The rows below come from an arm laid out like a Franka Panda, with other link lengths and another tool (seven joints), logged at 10 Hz.
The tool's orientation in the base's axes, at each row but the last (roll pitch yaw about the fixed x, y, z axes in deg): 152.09, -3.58, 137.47; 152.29, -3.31, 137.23; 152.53, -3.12, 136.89; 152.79, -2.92, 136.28; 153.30, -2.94, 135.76
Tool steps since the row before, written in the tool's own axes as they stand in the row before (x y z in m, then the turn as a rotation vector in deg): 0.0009, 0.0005, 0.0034, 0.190, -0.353, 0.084; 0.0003, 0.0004, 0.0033, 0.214, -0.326, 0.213; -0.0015, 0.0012, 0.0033, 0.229, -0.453, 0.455; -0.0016, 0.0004, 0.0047, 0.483, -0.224, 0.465; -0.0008, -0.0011, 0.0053, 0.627, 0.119, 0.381
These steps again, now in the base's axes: 0.0006, 0.0022, -0.0027, -0.335, -0.063, -0.227; 0.0009, 0.0017, -0.0027, -0.300, 0.019, -0.327; 0.0028, 0.0010, -0.0025, -0.323, 0.039, -0.599; 0.0027, 0.0008, -0.0041, -0.358, 0.361, -0.491; 0.0014, 0.0006, -0.0053, -0.266, 0.646, -0.254
